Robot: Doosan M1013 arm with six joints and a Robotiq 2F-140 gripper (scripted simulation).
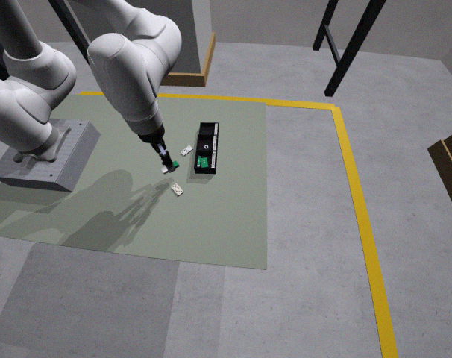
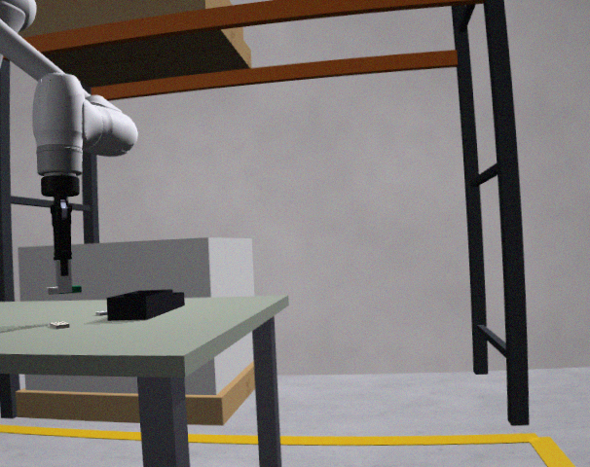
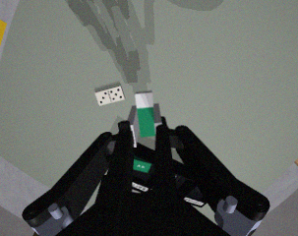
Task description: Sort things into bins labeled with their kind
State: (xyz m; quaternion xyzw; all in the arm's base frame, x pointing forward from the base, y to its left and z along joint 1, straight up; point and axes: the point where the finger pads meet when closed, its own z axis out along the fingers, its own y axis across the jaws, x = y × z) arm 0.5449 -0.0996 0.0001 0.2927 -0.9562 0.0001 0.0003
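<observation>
Now: hand 13 cm short of the nut, 13 cm to the right of it and 8 cm above it. Round my hand: cylindrical battery (10 cm ahead, 6 cm to the left, 8 cm below); white domino (2 cm ahead, 6 cm to the right, 9 cm below); green-and-white stick (1 cm behind, 3 cm below).
</observation>
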